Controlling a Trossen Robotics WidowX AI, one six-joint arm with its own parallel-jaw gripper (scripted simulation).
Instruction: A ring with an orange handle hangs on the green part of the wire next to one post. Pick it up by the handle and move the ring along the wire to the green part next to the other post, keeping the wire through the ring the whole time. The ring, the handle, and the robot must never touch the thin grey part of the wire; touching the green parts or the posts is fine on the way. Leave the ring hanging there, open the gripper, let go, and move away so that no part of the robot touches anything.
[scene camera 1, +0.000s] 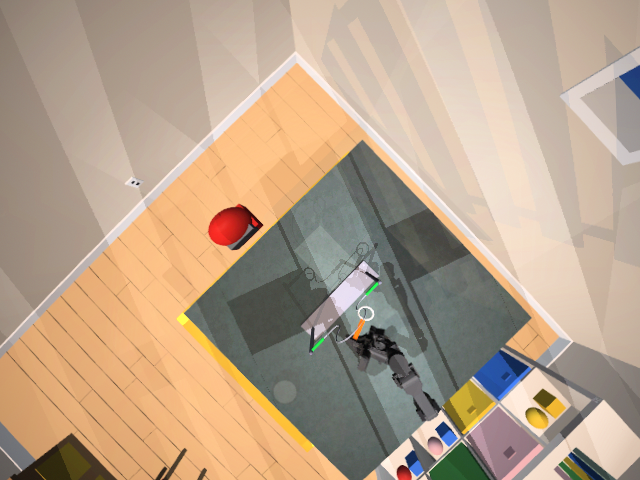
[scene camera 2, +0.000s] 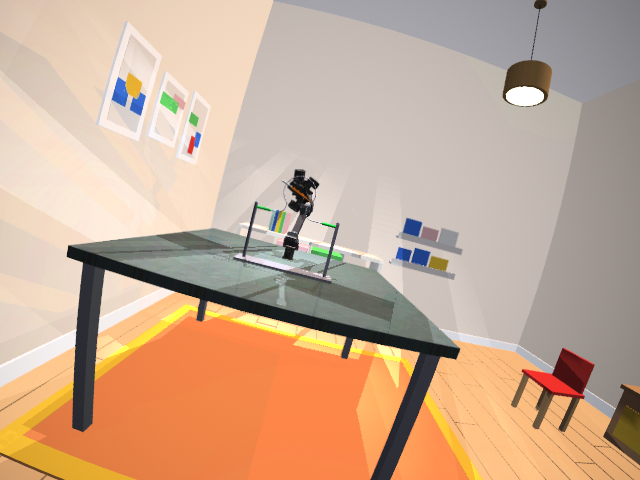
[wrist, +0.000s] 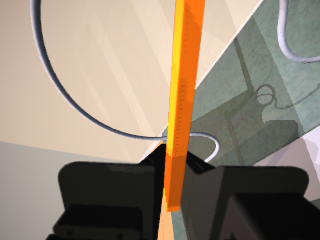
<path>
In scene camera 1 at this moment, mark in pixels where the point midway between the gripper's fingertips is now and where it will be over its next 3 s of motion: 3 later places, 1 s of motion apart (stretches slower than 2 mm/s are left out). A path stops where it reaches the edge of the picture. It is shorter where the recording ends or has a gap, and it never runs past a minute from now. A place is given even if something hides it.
My gripper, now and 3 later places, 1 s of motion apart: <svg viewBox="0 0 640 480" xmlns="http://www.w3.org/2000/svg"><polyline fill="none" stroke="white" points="345,336 347,331 350,327 353,323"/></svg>
</path>
